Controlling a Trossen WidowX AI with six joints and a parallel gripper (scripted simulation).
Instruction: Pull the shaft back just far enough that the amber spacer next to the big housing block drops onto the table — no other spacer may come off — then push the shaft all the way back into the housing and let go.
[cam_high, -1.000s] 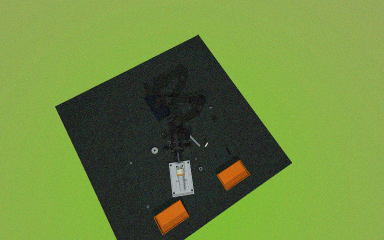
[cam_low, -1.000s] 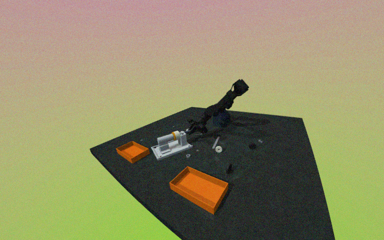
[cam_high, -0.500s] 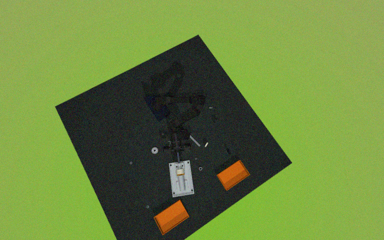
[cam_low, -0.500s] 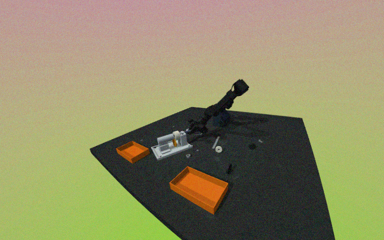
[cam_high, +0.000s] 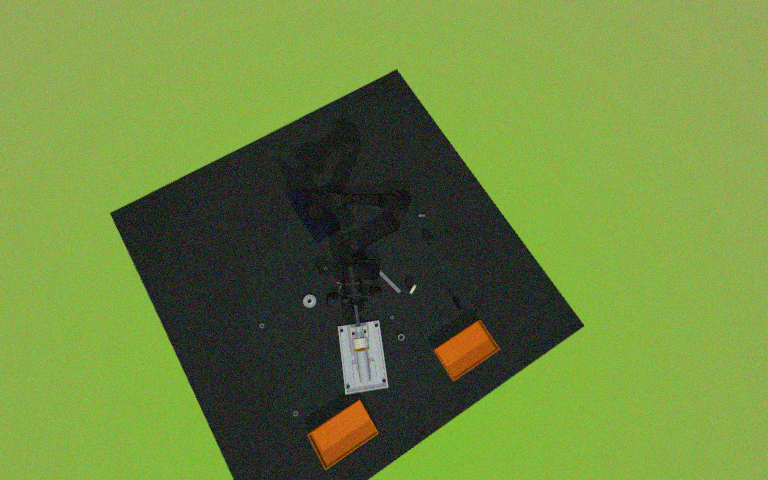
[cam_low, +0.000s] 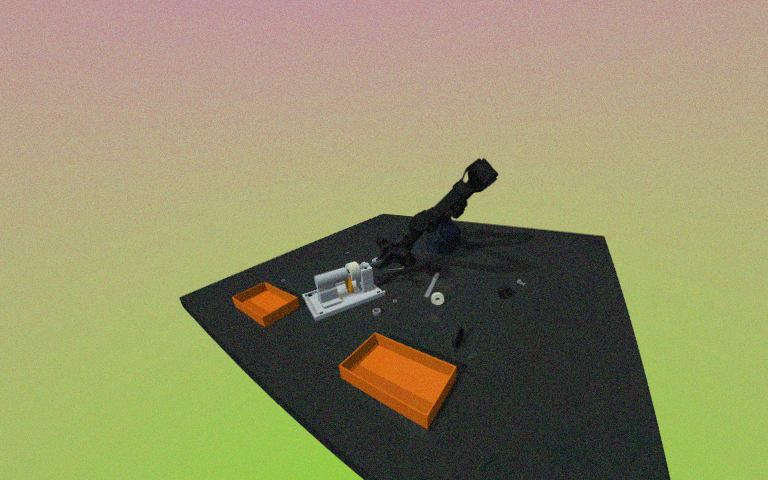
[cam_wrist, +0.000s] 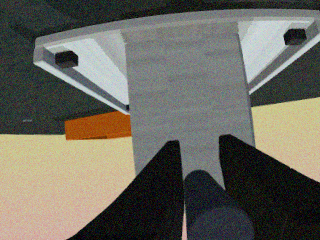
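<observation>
My gripper tip is 3 cm short of the dark shaft, 2 cm below it and 1 cm to the left of it. Also, from my gripper tip: amber spacer (10 cm ahead, 4 cm to the right, 3 cm below); baseplate (13 cm ahead, 5 cm to the right, 1 cm below); grey bar (16 cm to the left, 9 cm behind, 6 cm below).
</observation>
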